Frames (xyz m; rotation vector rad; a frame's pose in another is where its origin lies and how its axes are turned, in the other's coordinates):
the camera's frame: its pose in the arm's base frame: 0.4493 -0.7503 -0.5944 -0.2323 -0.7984 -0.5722
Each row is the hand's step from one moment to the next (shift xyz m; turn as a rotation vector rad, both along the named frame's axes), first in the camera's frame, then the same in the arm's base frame.
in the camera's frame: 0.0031 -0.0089 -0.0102 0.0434 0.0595 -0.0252
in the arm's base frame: 0.0029 -0.0127 -0.0048 0.0731 0.0218 0.0154
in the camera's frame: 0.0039 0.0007 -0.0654 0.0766 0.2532 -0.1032
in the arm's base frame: 0.0424 -0.0274 -0.0418 0.2485 0.1369 -0.0107
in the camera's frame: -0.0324 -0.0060 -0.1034 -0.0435 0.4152 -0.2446
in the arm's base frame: 0.0415 -0.0340 -0.0943 0.3592 0.2608 -0.1926
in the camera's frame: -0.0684 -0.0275 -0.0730 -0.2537 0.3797 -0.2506
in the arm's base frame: -0.0092 -0.0252 -0.1002 0.2257 0.3120 -0.3508
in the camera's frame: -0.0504 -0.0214 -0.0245 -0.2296 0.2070 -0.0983
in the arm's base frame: -0.0253 -0.0077 -0.0539 0.0489 0.2216 -0.2318
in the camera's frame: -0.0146 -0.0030 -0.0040 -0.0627 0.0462 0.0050
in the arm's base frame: -0.0074 0.0017 -0.0134 -0.0119 0.0649 -0.0417
